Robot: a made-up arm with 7 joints. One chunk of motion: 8 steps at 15 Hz.
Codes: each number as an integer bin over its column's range. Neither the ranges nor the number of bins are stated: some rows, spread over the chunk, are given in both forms.
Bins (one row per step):
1: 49 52 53 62 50 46
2: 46 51 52 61 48 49
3: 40 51 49 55 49 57
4: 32 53 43 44 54 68
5: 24 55 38 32 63 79
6: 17 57 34 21 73 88
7: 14 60 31 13 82 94
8: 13 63 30 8 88 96
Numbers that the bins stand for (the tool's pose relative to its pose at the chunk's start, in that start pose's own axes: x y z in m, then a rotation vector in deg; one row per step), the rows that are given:
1: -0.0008 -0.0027 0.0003 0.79 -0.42 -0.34
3: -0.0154 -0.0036 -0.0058 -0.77 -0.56 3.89
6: -0.0525 0.0018 -0.0285 -8.35 2.61 15.80
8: -0.0590 0.0073 -0.0345 -11.25 4.58 18.88
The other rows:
2: -0.0057 -0.0036 -0.0012 0.56 -0.69 0.81
4: -0.0283 -0.0018 -0.0148 -3.23 0.10 8.12
5: -0.0412 0.0000 -0.0224 -5.90 1.29 12.34
7: -0.0574 0.0045 -0.0330 -10.13 3.79 18.11

